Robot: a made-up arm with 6 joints.
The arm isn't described. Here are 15 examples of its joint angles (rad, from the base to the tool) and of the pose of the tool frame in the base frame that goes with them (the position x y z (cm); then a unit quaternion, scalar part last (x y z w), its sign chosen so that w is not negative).
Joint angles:
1: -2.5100 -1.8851 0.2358 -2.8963 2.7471 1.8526
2: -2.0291 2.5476 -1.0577 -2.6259 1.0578 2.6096
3: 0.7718 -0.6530 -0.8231 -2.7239 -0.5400 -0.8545
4: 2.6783 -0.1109 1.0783 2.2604 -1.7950 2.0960
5: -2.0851 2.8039 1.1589 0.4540 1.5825 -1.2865
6: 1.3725 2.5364 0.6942 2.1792 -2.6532 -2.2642
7: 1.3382 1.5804 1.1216 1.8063 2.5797 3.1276
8: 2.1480 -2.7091 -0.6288 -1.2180 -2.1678 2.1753
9: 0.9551 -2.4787 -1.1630 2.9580 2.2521 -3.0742
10: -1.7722 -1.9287 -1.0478 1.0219 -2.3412 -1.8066
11: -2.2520 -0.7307 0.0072 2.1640 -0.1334 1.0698
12: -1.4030 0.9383 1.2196 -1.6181 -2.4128 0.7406
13: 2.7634 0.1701 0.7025 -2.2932 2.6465 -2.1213
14: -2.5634 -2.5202 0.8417 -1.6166 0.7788 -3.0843
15: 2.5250 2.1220 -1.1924 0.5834 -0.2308 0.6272
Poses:
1: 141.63 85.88 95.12 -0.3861 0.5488 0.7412 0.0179
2: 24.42 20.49 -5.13 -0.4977 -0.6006 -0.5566 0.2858
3: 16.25 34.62 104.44 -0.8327 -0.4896 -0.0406 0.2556
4: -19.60 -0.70 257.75 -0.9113 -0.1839 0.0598 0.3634
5: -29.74 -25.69 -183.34 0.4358 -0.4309 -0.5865 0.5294
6: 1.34 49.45 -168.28 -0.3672 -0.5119 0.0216 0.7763
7: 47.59 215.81 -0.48 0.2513 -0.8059 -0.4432 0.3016
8: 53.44 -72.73 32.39 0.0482 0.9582 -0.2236 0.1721
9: -38.88 -29.85 50.62 -0.2488 0.3735 0.5009 0.7401
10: 2.35 49.97 87.58 -0.3122 0.4197 0.7799 0.3436
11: 9.71 -1.12 205.60 0.3317 -0.8579 0.1484 0.3633
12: 34.62 -200.18 121.31 0.2206 0.2165 0.4310 0.8478
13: -114.66 35.06 197.07 -0.9175 -0.0403 0.3929 0.0462
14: 149.23 96.58 -68.18 0.5567 0.5047 0.3785 0.5405
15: 14.99 4.46 -14.14 0.7504 -0.2928 0.0056 0.5925
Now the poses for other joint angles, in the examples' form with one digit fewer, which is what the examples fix.
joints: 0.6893 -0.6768 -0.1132 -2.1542 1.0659 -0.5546
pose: 14.8 22.7 175.1 0.988 -0.061 -0.083 0.114
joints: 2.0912 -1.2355 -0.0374 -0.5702 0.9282 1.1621
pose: 42.1 -48.5 173.4 0.613 -0.382 0.255 0.643
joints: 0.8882 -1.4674 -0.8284 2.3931 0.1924 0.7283
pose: -30.0 -19.8 121.4 -0.846 -0.474 -0.226 0.096
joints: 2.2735 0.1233 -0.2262 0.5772 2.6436 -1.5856
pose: -68.0 99.4 122.1 -0.485 -0.068 -0.610 0.623
